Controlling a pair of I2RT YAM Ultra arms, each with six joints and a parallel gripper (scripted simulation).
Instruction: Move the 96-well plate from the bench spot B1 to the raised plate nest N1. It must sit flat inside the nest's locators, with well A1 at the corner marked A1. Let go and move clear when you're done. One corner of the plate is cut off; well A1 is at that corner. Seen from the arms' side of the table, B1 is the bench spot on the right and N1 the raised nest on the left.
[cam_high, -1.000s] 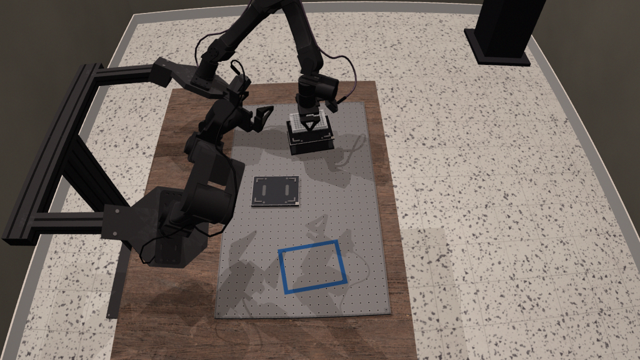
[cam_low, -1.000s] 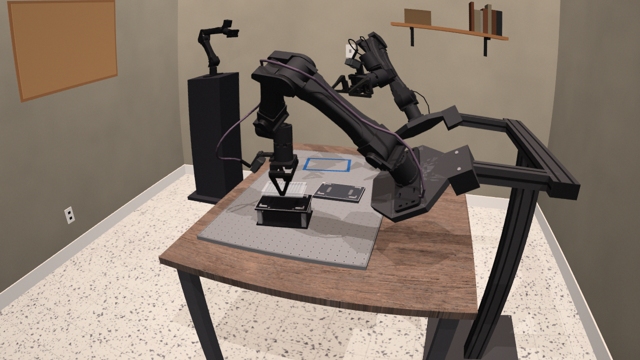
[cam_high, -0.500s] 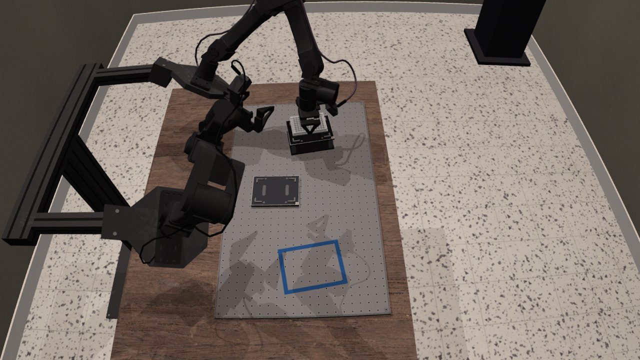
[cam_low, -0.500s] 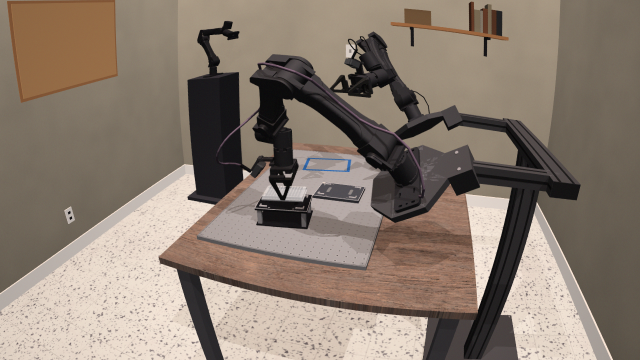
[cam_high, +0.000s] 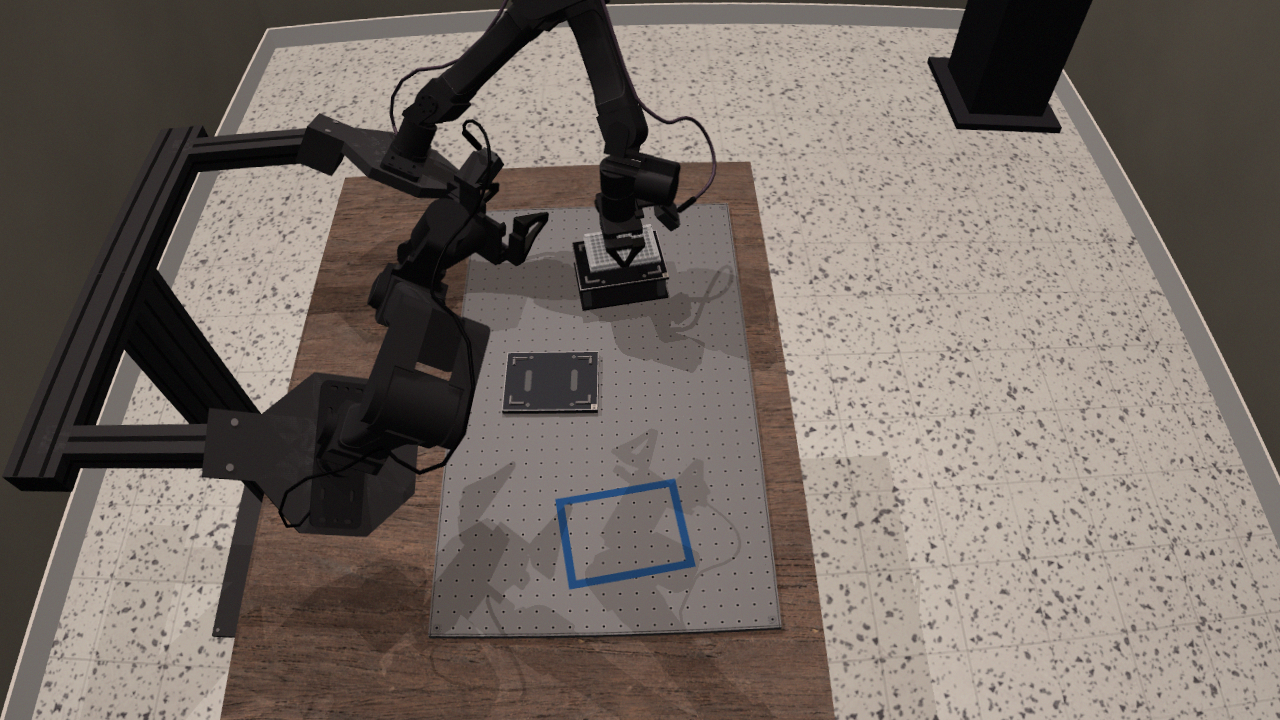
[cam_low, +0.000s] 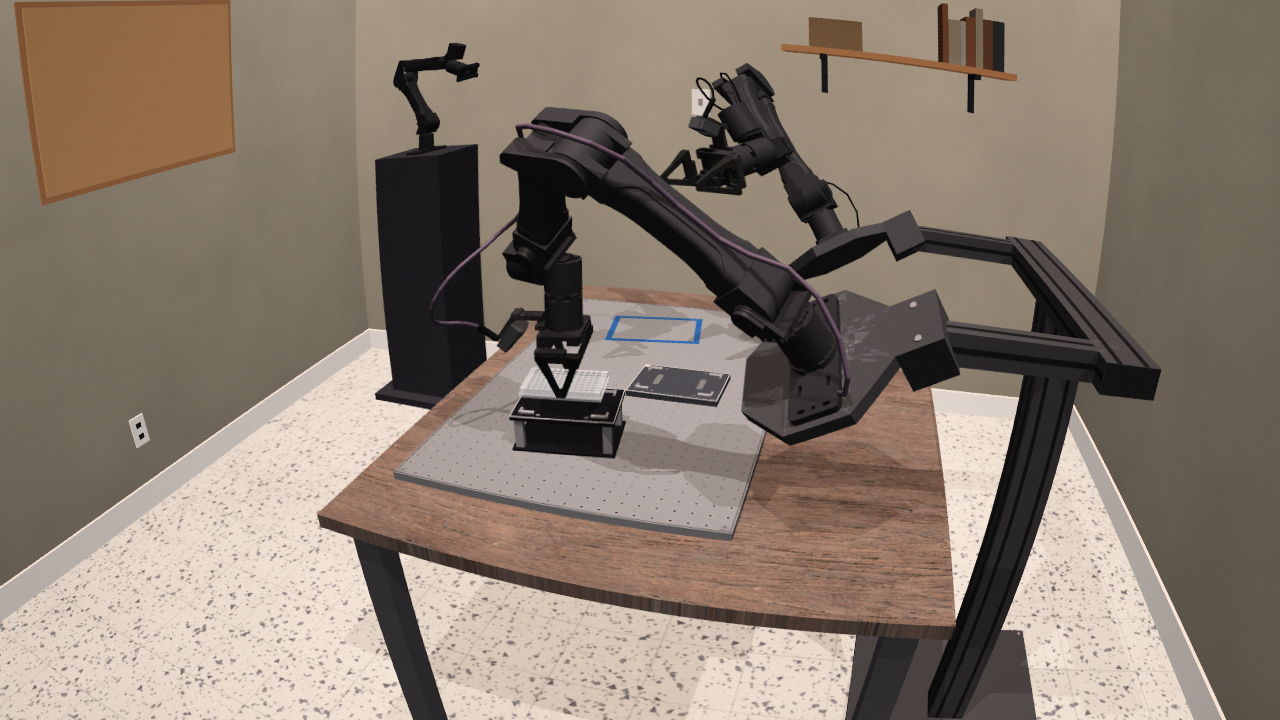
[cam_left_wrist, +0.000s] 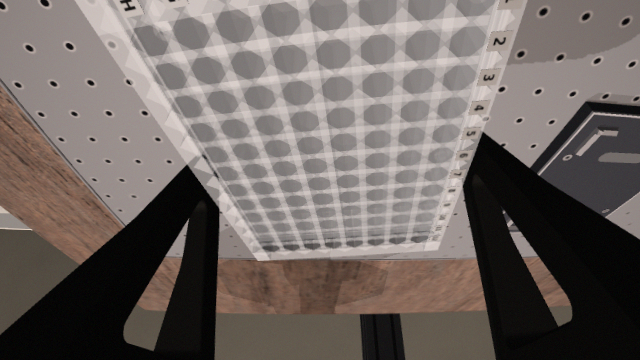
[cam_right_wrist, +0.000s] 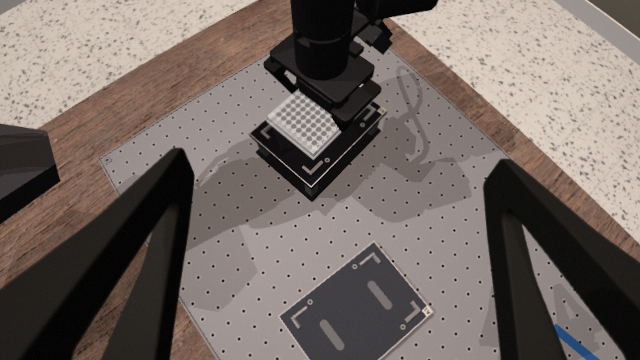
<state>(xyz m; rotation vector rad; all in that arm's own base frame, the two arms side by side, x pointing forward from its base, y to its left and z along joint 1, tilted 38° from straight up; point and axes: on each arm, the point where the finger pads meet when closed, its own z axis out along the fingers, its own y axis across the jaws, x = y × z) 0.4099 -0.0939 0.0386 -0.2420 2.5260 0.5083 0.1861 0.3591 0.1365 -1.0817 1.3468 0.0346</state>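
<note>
My left hand is 40 mm above the raised black nest. Round my left hand: clear 96-well plate (right at my left hand).
</note>
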